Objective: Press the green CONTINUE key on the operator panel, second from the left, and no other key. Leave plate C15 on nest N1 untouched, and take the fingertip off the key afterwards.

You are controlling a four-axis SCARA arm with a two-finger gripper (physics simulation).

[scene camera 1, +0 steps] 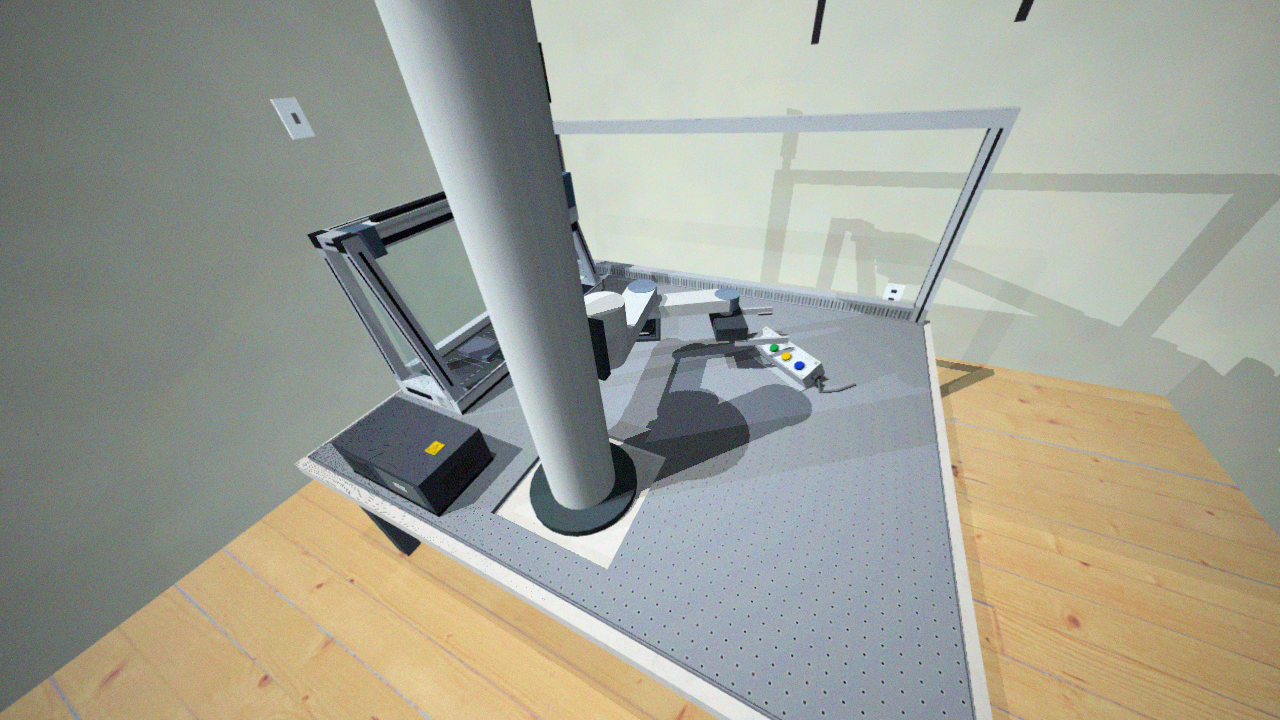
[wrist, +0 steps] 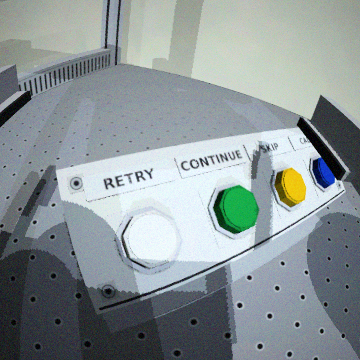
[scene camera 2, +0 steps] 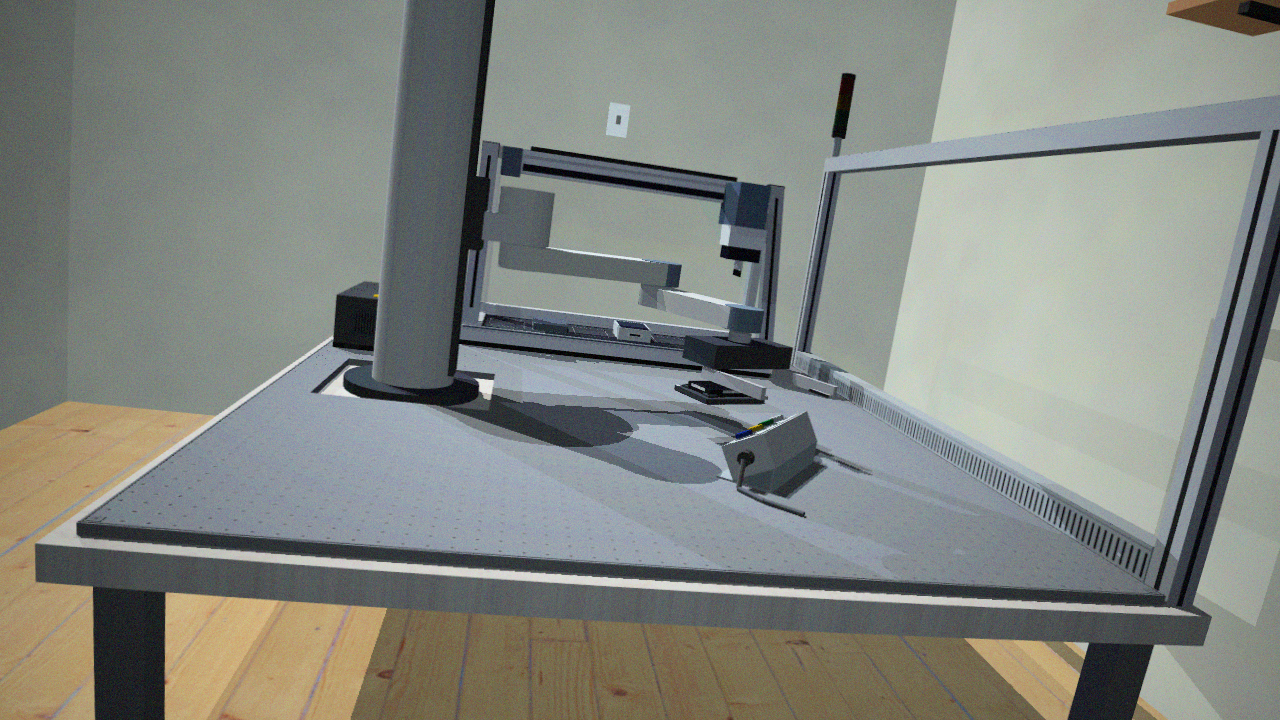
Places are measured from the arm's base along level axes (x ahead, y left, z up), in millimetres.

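Pixels of known places: gripper, fingertip midpoint: (scene camera 1: pixel 779 323) (wrist: pixel 165 81) (scene camera 2: pixel 800 393); arm's base, link origin: (scene camera 1: pixel 584 485) (scene camera 2: pixel 412 388).
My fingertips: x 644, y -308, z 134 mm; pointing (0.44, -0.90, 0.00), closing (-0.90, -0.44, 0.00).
For each thing: its top centre in the pictures, then the offset to it from my fingertips. "pt": a spot on its surface instead.
- white operator panel, top centre: (wrist: pixel 252 149) (scene camera 2: pixel 776 418) (scene camera 1: pixel 787 344) 46 mm back, 35 mm right, 38 mm down
- white RETRY key, top centre: (wrist: pixel 150 225) 19 mm back, 39 mm left, 47 mm down
- yellow SKIP key, top centre: (wrist: pixel 294 175) (scene camera 1: pixel 787 353) 78 mm back, 42 mm right, 47 mm down
- blue CALL key, top centre: (wrist: pixel 327 162) (scene camera 2: pixel 745 428) (scene camera 1: pixel 800 363) 108 mm back, 82 mm right, 47 mm down
- dark plate-like item, top centre: (scene camera 2: pixel 720 385) (scene camera 1: pixel 642 322) 2 mm back, 466 mm left, 96 mm down
- white box, surface spot: (scene camera 2: pixel 631 331) pt 165 mm back, 809 mm left, 49 mm down
- dark box, surface spot: (scene camera 1: pixel 416 452) pt 789 mm back, 637 mm left, 7 mm down
- cable, surface spot: (scene camera 1: pixel 839 388) pt 94 mm back, 195 mm right, 116 mm down
The white operator panel (scene camera 1: pixel 808 379) (scene camera 2: pixel 787 456) (wrist: pixel 195 200) slopes on the table. Its green CONTINUE key (scene camera 1: pixel 774 347) (scene camera 2: pixel 769 420) (wrist: pixel 237 209) stands uncovered between the white RETRY key (wrist: pixel 152 237) and the yellow SKIP key (scene camera 1: pixel 786 356) (wrist: pixel 291 187). The blue CALL key (scene camera 1: pixel 799 365) (wrist: pixel 324 172) is partly behind a finger in the wrist view. My gripper (scene camera 1: pixel 779 325) (scene camera 2: pixel 801 392) (wrist: pixel 165 81) is open and empty, near the panel's RETRY end; no fingertip shows on the green key. A dark plate-like item (scene camera 2: pixel 707 386) sits on a nest, partly behind a finger; no label is readable.
The arm column (scene camera 1: pixel 546 268) (scene camera 2: pixel 425 223) stands on the table. A gantry frame (scene camera 1: pixel 456 389) (scene camera 2: pixel 626 179) stands at the far end, with a white box (scene camera 2: pixel 631 331). A dark box (scene camera 1: pixel 416 452) is near the column. A cable (scene camera 1: pixel 839 388) (scene camera 2: pixel 774 501) leaves the panel. A framed clear screen (scene camera 1: pixel 787 120) (scene camera 2: pixel 1056 138) runs along one edge.
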